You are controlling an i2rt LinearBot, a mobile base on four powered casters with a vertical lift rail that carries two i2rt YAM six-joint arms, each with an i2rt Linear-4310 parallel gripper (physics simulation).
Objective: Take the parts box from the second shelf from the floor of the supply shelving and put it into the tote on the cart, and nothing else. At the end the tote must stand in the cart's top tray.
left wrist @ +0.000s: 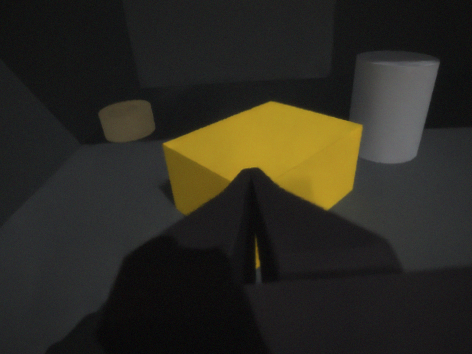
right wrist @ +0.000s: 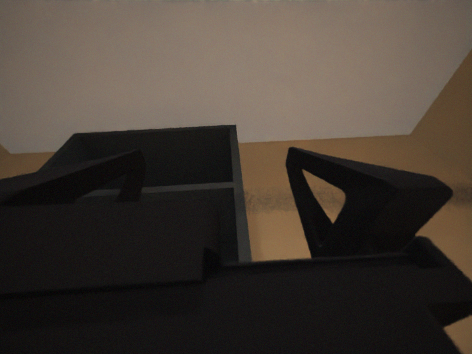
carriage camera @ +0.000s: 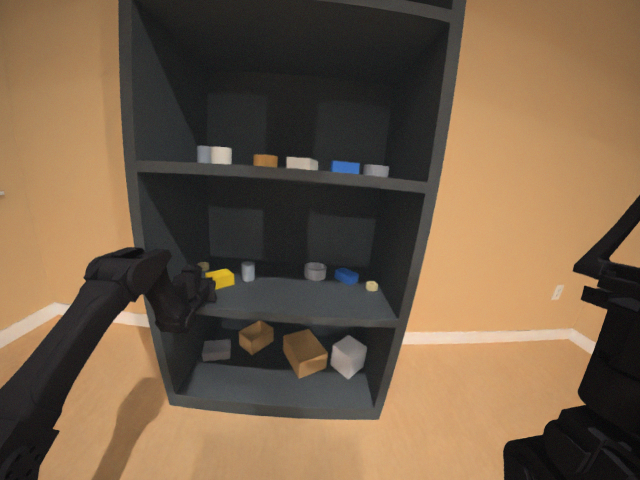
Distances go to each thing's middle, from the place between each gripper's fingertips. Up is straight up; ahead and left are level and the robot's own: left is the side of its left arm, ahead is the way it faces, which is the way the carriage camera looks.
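White cube (carriage camera: 348, 355), from my left hand: 10 cm ahead, 59 cm to the right, 44 cm below. Yellow parts box (left wrist: 312, 155), from my left hand: 5 cm ahead, 1 cm to the right, 3 cm below.
White cube, from my right hand: 73 cm ahead, 5 cm to the left, 86 cm below. Yellow parts box: my right hand 68 cm short of it, 63 cm to the right of it, 44 cm above it.
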